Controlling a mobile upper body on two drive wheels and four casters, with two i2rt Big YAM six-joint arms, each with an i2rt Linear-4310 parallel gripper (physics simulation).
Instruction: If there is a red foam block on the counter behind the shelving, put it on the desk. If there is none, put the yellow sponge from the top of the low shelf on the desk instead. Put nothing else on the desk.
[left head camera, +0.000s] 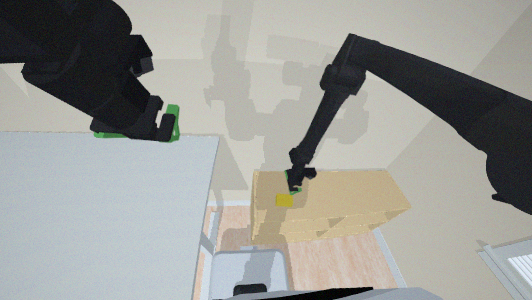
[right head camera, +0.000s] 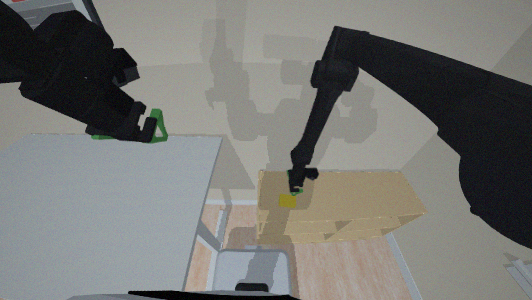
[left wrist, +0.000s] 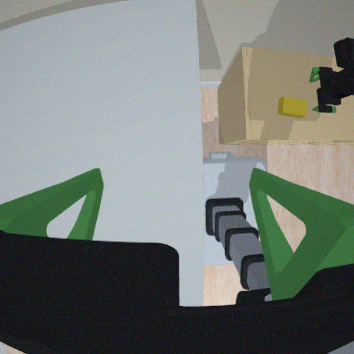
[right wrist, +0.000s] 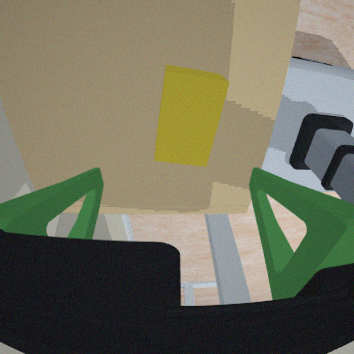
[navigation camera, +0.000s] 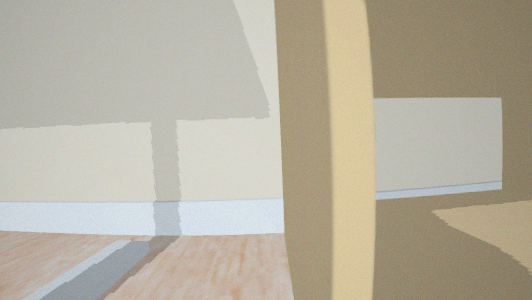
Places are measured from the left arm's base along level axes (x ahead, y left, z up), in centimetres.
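Pixels of known places: left gripper, fingertip midpoint: (left head camera: 156, 135) (right head camera: 148, 137) (left wrist: 175, 175); right gripper, fingertip midpoint: (left head camera: 289, 187) (right head camera: 292, 188) (left wrist: 311, 95) (right wrist: 175, 175).
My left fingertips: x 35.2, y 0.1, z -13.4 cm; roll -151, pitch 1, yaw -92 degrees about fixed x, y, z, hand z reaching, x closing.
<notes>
Ahead of a thing's pixels: the offset from my left fingertips to its top centre. "*": to the spot under its first point. Level surfaces: height alone.
The yellow sponge {dx +17.6, dy -43.5, dz -62.1 cm} (left head camera: 284, 200) (right head camera: 287, 201) (left wrist: 292, 107) (right wrist: 191, 117) lies flat on top of the low shelf {dz -66.6 cm} (left head camera: 350, 195) (right head camera: 360, 192) (left wrist: 260, 70) (right wrist: 100, 75), near one end. My right gripper (left head camera: 291, 183) (right head camera: 293, 183) (left wrist: 311, 95) (right wrist: 175, 175) is open and empty, above the shelf top and close beside the sponge. My left gripper (left head camera: 136, 137) (right head camera: 131, 138) (left wrist: 175, 175) is open and empty, over the far edge of the desk {dz -32.6 cm} (left head camera: 110, 215) (right head camera: 110, 215) (left wrist: 100, 100). No object that I can make out as a red foam block shows, nor can I identify the counter.
A small red patch {* dx +41.0, dy +69.0, dz +32.8 cm} (right head camera: 18, 1), cut off by the frame's top left corner, is too little to name. My base (left head camera: 250, 265) (right head camera: 252, 265) stands between desk and shelf. The shelf's upright panel edge (navigation camera: 350, 150) is close in the navigation view. A white ribbed panel (left head camera: 522, 267) is at the right.
</notes>
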